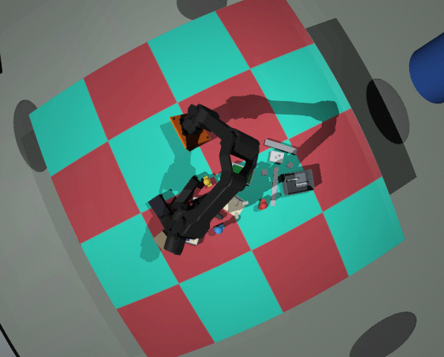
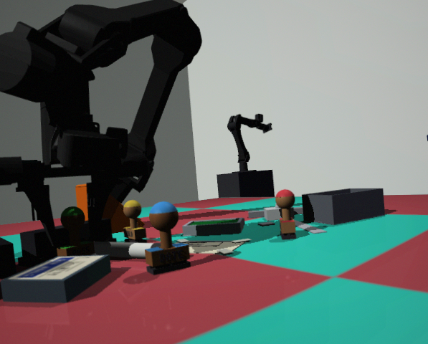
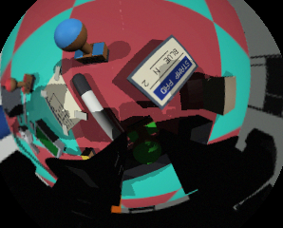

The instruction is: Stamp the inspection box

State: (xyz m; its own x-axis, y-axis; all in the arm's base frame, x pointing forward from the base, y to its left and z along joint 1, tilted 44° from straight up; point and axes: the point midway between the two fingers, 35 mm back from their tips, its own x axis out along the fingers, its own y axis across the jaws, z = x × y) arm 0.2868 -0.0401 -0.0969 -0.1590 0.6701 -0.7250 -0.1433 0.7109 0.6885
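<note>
Now: the PASS stamp right at my gripper tip. Round my gripper tip: white marker 7 cm to the left, 3 cm ahead, 2 cm below; then blue-labelled box 9 cm ahead, 2 cm to the right, 1 cm below; then long black block 6 cm behind, 1 cm below.
</note>
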